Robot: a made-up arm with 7 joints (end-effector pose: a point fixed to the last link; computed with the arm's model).
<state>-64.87 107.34 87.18 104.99 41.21 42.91 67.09</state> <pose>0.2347 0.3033 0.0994 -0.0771 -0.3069 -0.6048 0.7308</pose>
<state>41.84 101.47 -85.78 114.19 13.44 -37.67 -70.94</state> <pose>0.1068 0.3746 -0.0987 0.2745 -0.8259 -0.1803 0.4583</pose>
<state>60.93 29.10 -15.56 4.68 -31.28 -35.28 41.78</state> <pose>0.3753 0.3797 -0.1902 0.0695 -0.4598 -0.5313 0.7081</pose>
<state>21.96 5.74 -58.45 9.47 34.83 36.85 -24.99</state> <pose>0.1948 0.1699 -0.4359 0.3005 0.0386 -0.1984 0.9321</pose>
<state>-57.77 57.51 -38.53 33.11 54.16 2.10 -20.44</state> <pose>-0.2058 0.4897 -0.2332 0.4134 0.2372 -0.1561 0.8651</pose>
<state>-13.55 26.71 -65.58 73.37 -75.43 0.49 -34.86</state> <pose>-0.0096 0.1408 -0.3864 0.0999 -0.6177 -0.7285 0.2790</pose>
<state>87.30 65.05 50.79 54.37 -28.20 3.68 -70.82</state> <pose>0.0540 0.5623 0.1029 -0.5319 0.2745 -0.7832 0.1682</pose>
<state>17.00 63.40 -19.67 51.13 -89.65 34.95 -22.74</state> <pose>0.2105 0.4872 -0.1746 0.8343 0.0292 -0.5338 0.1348</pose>
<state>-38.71 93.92 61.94 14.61 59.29 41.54 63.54</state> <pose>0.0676 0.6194 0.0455 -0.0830 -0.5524 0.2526 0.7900</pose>
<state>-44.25 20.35 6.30 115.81 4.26 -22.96 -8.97</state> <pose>0.0150 0.2342 -0.2473 0.0859 -0.7412 -0.0868 0.6601</pose>
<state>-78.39 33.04 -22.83 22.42 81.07 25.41 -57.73</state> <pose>-0.3826 0.3783 -0.1521 0.5943 0.6229 0.0402 0.5071</pose>
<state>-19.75 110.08 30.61 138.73 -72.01 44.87 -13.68</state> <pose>0.1453 0.2403 0.0605 -0.7600 0.4593 0.3356 0.3145</pose>
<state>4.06 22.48 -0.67 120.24 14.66 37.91 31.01</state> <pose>0.1878 0.2144 -0.1462 -0.1744 -0.6169 -0.2821 0.7137</pose>
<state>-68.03 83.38 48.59 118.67 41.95 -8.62 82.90</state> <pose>0.1499 0.3414 -0.0678 -0.4019 -0.2178 -0.7352 0.5005</pose>
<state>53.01 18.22 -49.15 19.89 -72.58 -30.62 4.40</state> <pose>0.3950 0.2468 -0.2405 0.2658 -0.3025 -0.8504 0.3387</pose>
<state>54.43 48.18 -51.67 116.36 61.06 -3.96 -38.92</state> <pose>0.2531 0.1915 -0.0410 -0.1557 -0.8289 -0.0487 0.5351</pose>
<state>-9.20 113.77 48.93 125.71 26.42 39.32 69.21</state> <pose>0.1362 0.2420 0.1575 0.2470 -0.2568 -0.7306 0.5824</pose>
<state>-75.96 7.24 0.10 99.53 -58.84 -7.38 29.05</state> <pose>-0.1825 0.1815 -0.2539 -0.1361 -0.0855 -0.5803 0.7983</pose>
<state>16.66 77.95 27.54 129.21 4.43 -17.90 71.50</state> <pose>0.1230 0.3079 0.0801 0.3375 -0.3665 -0.8419 0.2071</pose>
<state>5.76 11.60 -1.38 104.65 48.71 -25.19 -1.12</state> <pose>0.2192 0.1909 -0.1981 -0.2402 -0.8669 0.2243 0.3748</pose>
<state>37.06 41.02 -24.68 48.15 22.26 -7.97 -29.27</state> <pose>0.3229 0.3726 -0.1974 0.3728 -0.6709 0.0695 0.6372</pose>
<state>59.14 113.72 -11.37 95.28 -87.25 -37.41 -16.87</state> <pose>0.0459 0.4010 0.2056 -0.7399 -0.0820 0.6565 0.1217</pose>
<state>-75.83 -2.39 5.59 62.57 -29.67 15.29 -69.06</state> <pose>-0.3138 0.1531 -0.2659 0.5644 0.0837 -0.3192 0.7566</pose>
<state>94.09 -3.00 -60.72 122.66 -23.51 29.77 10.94</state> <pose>0.1494 -0.0080 0.0953 -0.1424 0.8545 0.4799 0.1390</pose>
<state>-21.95 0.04 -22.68 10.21 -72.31 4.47 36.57</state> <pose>-0.1469 0.1371 -0.4542 -0.2820 0.3011 -0.6709 0.6162</pose>
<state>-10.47 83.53 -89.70 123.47 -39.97 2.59 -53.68</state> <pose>-0.0333 0.2920 -0.1851 0.0152 -0.6144 -0.6307 0.4738</pose>
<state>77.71 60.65 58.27 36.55 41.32 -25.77 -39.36</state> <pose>0.1356 0.5844 0.0361 -0.0401 0.5499 -0.8073 0.2103</pose>
